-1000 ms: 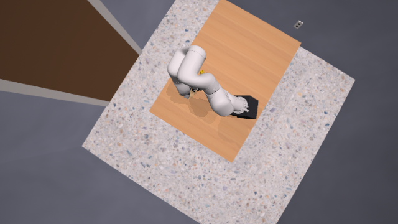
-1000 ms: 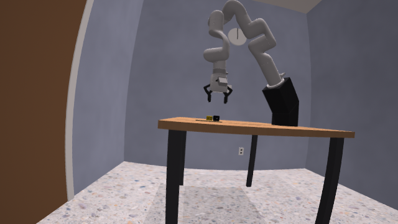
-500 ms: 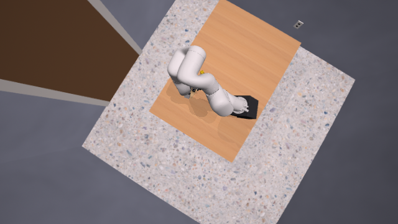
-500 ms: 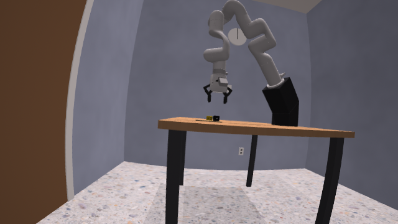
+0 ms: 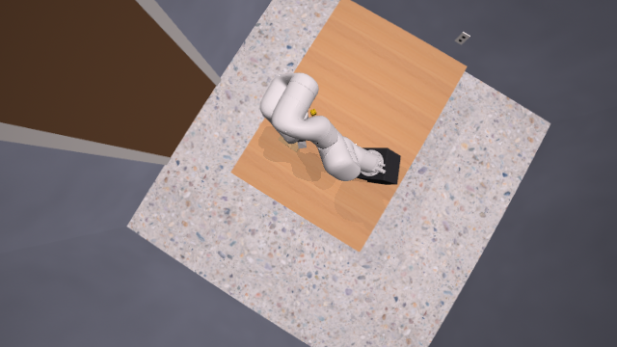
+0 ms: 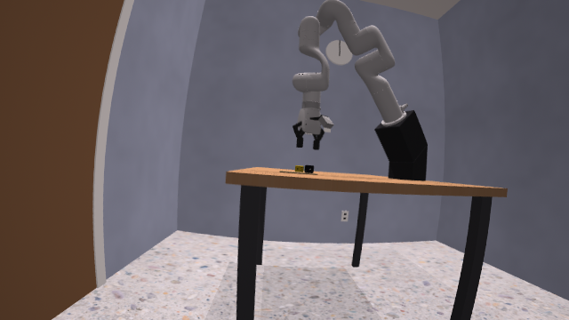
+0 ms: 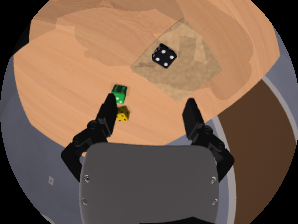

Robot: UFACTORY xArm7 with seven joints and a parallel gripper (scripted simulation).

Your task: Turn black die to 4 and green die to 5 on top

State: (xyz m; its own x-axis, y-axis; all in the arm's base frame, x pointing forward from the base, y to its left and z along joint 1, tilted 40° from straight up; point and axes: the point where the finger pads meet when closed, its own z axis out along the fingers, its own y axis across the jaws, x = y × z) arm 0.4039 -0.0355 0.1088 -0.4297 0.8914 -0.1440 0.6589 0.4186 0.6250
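Right now my hand is 2 cm past the green die, 8 cm to the left of it and 10 cm above it. Round my hand: yellow die 1 cm ahead, 14 cm to the right, 10 cm below; black die 4 cm to the left, 9 cm below; tan mat 4 cm ahead, 4 cm to the left, 11 cm below.
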